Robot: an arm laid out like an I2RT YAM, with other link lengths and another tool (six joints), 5 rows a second.
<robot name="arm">
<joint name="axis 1" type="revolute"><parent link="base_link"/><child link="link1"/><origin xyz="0 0 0.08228"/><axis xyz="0 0 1"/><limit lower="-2.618" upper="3.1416"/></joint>
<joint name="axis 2" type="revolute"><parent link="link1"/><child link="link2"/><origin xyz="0.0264 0.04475 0.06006"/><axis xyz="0 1 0"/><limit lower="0" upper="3.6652"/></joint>
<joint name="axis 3" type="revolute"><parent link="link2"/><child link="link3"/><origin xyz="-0.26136 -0.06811 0"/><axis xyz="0 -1 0"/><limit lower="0" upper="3.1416"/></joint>
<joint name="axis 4" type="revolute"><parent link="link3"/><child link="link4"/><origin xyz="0.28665 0.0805 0.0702"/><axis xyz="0 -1 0"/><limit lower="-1.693" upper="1.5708"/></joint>
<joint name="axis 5" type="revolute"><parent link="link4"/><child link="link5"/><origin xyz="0.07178 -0.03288 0.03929"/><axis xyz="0 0 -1"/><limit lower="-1.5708" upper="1.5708"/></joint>
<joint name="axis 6" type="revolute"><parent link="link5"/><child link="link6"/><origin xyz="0.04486 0 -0.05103"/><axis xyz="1 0 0"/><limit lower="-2.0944" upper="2.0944"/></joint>
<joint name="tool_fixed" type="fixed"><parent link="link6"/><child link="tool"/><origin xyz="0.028 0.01 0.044" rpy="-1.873 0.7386 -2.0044"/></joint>
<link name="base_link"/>
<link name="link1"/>
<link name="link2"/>
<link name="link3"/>
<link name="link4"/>
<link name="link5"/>
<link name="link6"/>
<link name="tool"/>
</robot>
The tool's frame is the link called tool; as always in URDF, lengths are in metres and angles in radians.
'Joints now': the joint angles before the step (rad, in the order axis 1, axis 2, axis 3, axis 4, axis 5, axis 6). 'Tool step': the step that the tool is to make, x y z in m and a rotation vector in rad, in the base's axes. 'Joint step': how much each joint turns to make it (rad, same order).
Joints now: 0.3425 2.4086 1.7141 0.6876 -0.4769 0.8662
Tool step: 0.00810 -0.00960 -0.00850 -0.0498 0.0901 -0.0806
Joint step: -0.0106 -0.0048 0.0191 -0.1315 0.0709 -0.0143
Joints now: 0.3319 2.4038 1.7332 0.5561 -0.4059 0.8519
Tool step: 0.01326 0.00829 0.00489 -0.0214 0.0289 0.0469
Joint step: -0.0010 0.0436 0.1144 -0.1130 -0.0460 -0.0189
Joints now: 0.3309 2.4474 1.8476 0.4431 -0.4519 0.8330
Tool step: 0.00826 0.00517 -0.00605 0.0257 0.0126 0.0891
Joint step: -0.0074 0.0529 0.0692 -0.0127 -0.0998 0.0150
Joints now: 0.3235 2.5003 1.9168 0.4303 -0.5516 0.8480
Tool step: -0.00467 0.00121 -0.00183 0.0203 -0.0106 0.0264
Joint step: 0.0016 -0.0076 -0.0318 0.0484 -0.0268 0.0145
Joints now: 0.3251 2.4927 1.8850 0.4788 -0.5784 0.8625
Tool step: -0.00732 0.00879 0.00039 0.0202 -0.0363 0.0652
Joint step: 0.0100 0.0004 -0.0208 0.0630 -0.0557 0.0016
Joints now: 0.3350 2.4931 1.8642 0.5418 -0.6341 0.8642
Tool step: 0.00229 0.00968 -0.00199 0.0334 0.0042 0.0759
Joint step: 0.0061 0.0385 0.0486 0.0190 -0.0720 0.0354
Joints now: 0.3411 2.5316 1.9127 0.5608 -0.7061 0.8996
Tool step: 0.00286 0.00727 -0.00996 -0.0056 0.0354 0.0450
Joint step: 0.0045 0.0347 0.0431 -0.0404 -0.0408 0.0049
